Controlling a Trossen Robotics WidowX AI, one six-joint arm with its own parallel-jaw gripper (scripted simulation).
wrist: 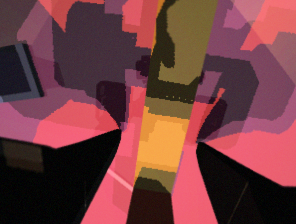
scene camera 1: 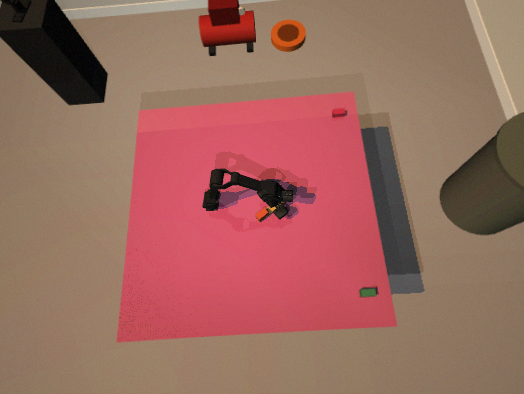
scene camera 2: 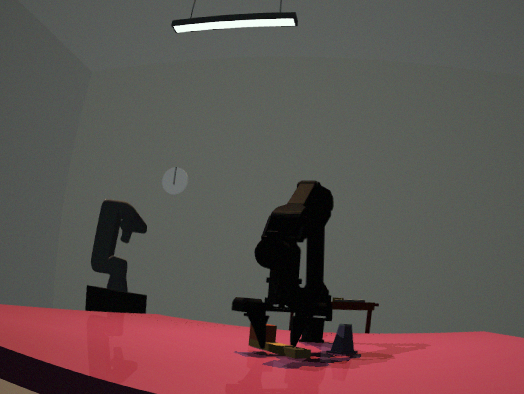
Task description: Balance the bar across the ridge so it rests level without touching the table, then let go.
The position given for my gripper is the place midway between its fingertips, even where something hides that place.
My gripper [scene camera 2: 277,348] is open and holds nothing. I also see a bar [scene camera 2: 287,350].
The bar also shows in the wrist view [wrist: 179,45]. My gripper also shows in the wrist view [wrist: 159,140].
